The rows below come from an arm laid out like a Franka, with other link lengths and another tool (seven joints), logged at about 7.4 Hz.
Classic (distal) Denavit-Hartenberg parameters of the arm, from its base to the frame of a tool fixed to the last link. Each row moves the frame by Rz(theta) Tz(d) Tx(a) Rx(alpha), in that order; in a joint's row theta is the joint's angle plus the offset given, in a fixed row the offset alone. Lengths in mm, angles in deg.
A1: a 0, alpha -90, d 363, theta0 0
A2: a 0, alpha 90, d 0, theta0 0
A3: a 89.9, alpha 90, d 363.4, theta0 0
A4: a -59.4, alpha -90, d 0, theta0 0
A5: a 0, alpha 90, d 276.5, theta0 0
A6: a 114.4, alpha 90, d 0, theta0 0
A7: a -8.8, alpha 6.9, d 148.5, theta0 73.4
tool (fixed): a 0, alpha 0, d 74, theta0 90
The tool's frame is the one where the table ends.
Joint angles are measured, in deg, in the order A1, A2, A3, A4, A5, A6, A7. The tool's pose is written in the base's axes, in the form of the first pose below.
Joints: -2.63 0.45 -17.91 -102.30 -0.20 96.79 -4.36
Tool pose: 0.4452 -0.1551 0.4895 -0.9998 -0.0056 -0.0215 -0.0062 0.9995 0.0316
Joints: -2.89 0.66 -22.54 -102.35 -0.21 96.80 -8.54
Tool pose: 0.4301 -0.1917 0.4878 -0.9998 0.0073 -0.0196 0.0066 0.9992 0.0384
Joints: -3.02 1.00 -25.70 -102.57 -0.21 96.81 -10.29
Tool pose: 0.4181 -0.2153 0.4840 -0.9993 0.0345 -0.0116 0.0340 0.9985 0.0425
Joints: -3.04 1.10 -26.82 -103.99 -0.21 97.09 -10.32
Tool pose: 0.4096 -0.2212 0.4745 -0.9985 0.0540 0.0079 0.0543 0.9972 0.0512
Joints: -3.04 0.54 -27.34 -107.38 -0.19 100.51 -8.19
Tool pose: 0.4059 -0.2246 0.4620 -0.9950 0.0997 -0.0007 0.0995 0.9939 0.0468
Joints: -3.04 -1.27 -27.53 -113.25 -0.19 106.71 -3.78
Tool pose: 0.4006 -0.2251 0.4468 -0.9834 0.1782 -0.0343 0.1768 0.9835 0.0396
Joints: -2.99 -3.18 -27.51 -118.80 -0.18 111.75 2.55
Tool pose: 0.3927 -0.2212 0.4326 -0.9575 0.2834 -0.0543 0.2815 0.9587 0.0400
